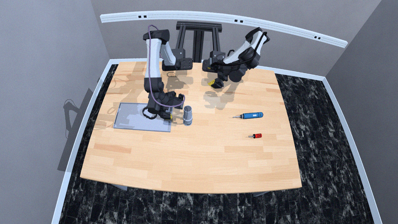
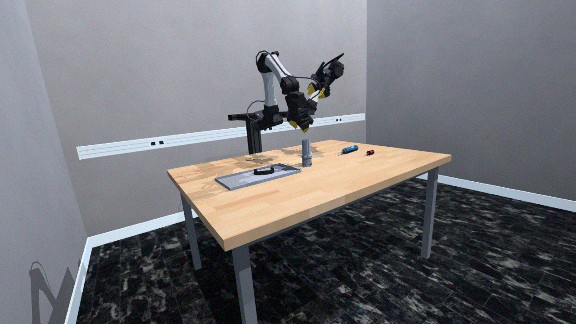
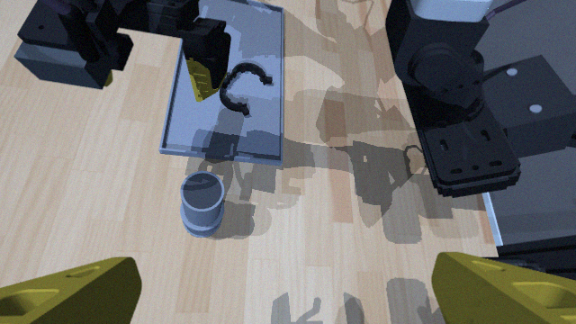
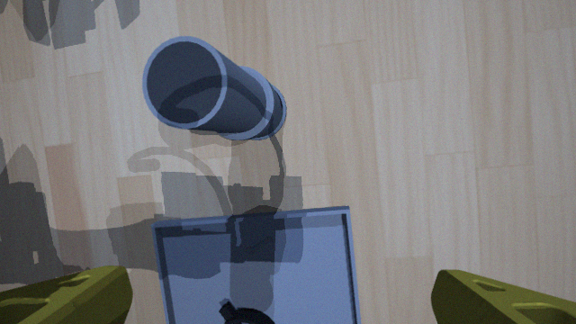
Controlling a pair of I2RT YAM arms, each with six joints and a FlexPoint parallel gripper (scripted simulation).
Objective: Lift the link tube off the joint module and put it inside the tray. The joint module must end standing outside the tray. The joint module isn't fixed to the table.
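Note:
Now: the grey link tube 70 mm behind my right hand, 80 mm to the left of it and 130 mm below it. The rest, counted from my right hand: small screw: 80 mm behind, 60 mm to the right, 230 mm below; then black clamp ring: 100 mm behind, 190 mm to the right, 220 mm below; then joint module: 70 mm behind, 80 mm to the left, 210 mm below.

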